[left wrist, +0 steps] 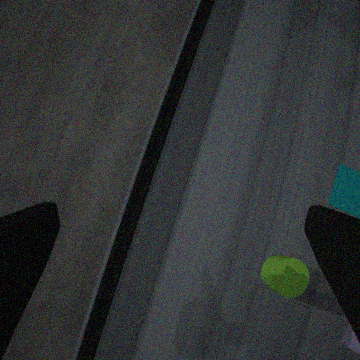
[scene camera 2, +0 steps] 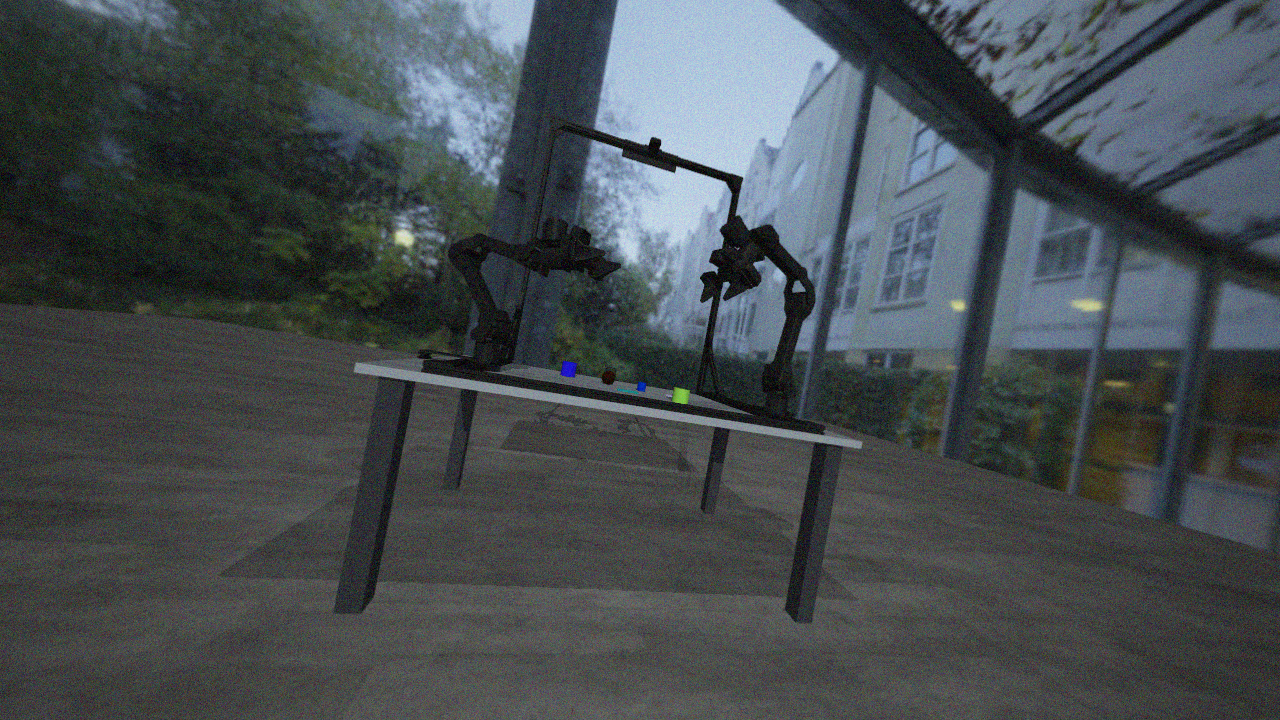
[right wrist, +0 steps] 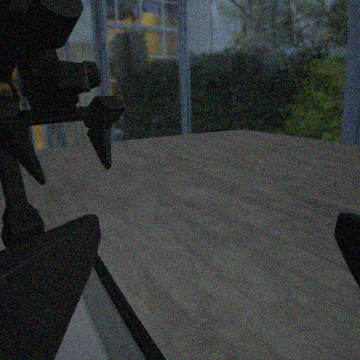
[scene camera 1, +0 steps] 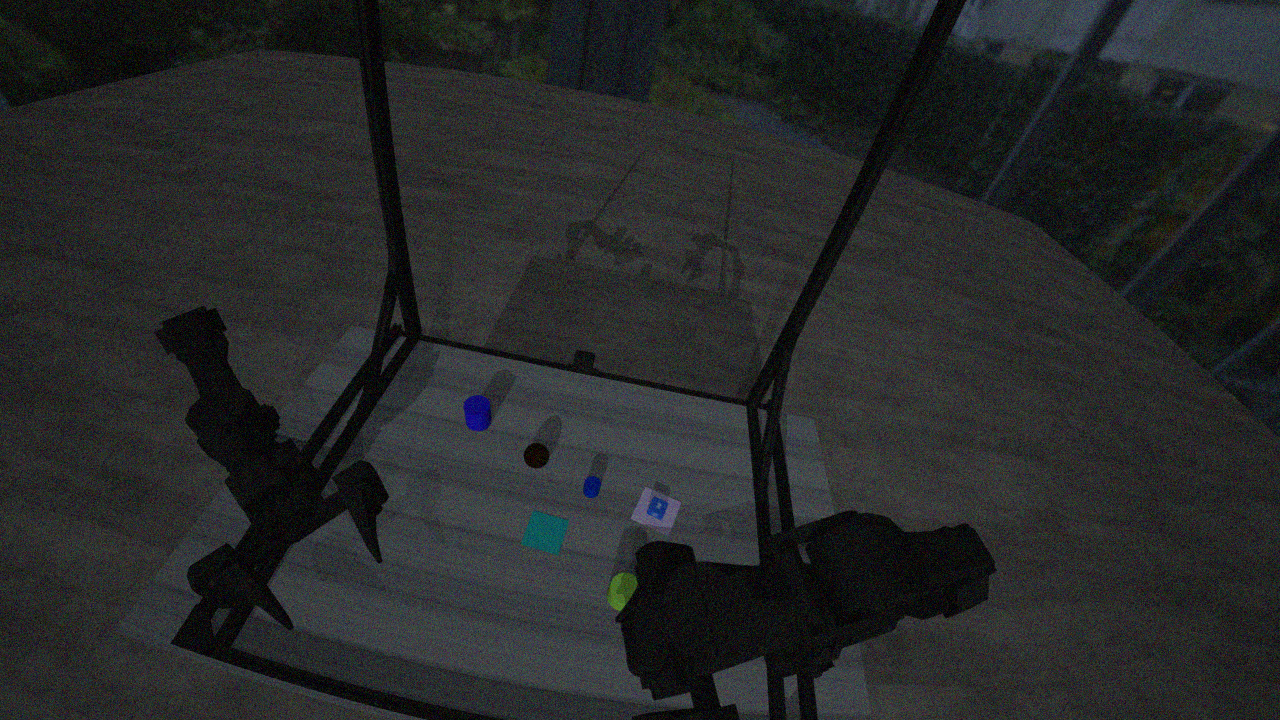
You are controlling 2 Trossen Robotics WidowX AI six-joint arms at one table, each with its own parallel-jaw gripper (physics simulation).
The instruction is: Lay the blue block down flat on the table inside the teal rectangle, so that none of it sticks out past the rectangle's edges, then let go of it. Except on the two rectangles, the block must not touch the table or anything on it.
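Places are measured from the left arm's base along level axes (x ahead, y left, z up), in centimetres.
Pixels of known places: left gripper, fingertip midpoint: (left wrist: 184,216) (scene camera 2: 712,300) (right wrist: 78,174) (scene camera 1: 626,667); right gripper, fingertip midpoint: (scene camera 2: 613,259) (right wrist: 218,225) (scene camera 1: 336,593); left arm's base, link origin: (scene camera 2: 774,414) (scene camera 1: 786,655); right arm's base, link origin: (scene camera 2: 484,362).
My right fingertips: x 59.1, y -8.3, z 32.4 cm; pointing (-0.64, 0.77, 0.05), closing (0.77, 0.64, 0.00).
Observation:
For each thing: its middle in the pictures, then the offset to it from my right fingertips. "spot": a spot on its surface instead.
- blue block, body centre: (scene camera 1: 657,508) dx -43.3, dy -22.5, dz -33.4 cm
- lavender rectangle, surface spot: (left wrist: 353,341) spot: dx -44.7, dy -19.4, dz -34.2 cm
- teal rectangle, surface spot: (left wrist: 347,192) (scene camera 1: 546,536) (scene camera 2: 629,391) spot: dx -21.7, dy -19.2, dz -34.2 cm
- lime cylinder, body centre: (left wrist: 283,274) (scene camera 1: 623,591) (scene camera 2: 680,395) dx -33.5, dy -7.1, dz -32.1 cm
- small blue cylinder, body centre: (scene camera 1: 591,487) (scene camera 2: 641,386) dx -31.0, dy -28.0, dz -32.8 cm
- dark brown round object, body centre: (scene camera 1: 536,455) (scene camera 2: 608,377) dx -20.7, dy -35.3, dz -31.8 cm
- larger blue cylinder, body centre: (scene camera 1: 477,413) (scene camera 2: 568,369) dx -8.8, dy -46.3, dz -31.6 cm
The blue block (scene camera 1: 657,507), with pale marks, sits on the lavender rectangle (scene camera 1: 640,516) (left wrist: 353,341); whether it stands or lies is too small to tell. The teal rectangle (scene camera 1: 545,532) (scene camera 2: 630,391) (left wrist: 347,192) lies left of it in scene camera 1, with nothing on it. My left gripper (scene camera 2: 717,293) (left wrist: 184,216) (right wrist: 78,174) is open and empty, high above the table; its fingers are mostly hidden in scene camera 1. My right gripper (scene camera 1: 335,594) (scene camera 2: 609,271) (right wrist: 218,225) is open and empty, high over the left side. The block does not show in the wrist views.
A lime cylinder (scene camera 1: 620,591) (scene camera 2: 681,394) (left wrist: 285,276) stands near the lavender rectangle. A small blue cylinder (scene camera 1: 591,487) (scene camera 2: 641,386) stands between the rectangles and farther back. A dark brown round object (scene camera 1: 536,454) (scene camera 2: 608,377) and a larger blue cylinder (scene camera 1: 477,412) (scene camera 2: 568,368) stand at the back left.

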